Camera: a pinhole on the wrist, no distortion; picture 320 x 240 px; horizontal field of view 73.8 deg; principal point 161.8 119.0 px. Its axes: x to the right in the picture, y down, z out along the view. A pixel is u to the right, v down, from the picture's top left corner.
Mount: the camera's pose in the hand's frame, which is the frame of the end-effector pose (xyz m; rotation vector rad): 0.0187 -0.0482 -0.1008 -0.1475 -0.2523 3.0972
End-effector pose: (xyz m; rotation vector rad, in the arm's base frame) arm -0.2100 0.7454 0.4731 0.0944 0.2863 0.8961
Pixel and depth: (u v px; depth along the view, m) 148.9 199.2 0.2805
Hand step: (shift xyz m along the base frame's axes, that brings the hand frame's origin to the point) 0.1984 -0.1126 0.1116
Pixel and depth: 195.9 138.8 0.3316
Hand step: 0.1198 -0.1249 0.1939
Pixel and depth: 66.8 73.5 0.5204
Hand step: 0.2702 0.1555 0.3831
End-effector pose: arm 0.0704 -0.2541 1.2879 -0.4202 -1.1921 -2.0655
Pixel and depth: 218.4 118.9 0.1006
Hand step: -0.0324 0.0242 -0.0519
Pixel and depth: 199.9 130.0 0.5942
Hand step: -0.0497 0.5134 0.0546
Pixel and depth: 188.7 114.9 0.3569
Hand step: -0.0427 0.2664 0.0335
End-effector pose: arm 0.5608 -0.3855 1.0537 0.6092 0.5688 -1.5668
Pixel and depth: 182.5 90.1 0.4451
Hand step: -0.0713 -0.1786 0.2966
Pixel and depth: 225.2 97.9 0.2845
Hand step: -0.0658 -0.0461 0.1919
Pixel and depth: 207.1 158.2 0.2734
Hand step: -0.1426 -0.0444 0.1592
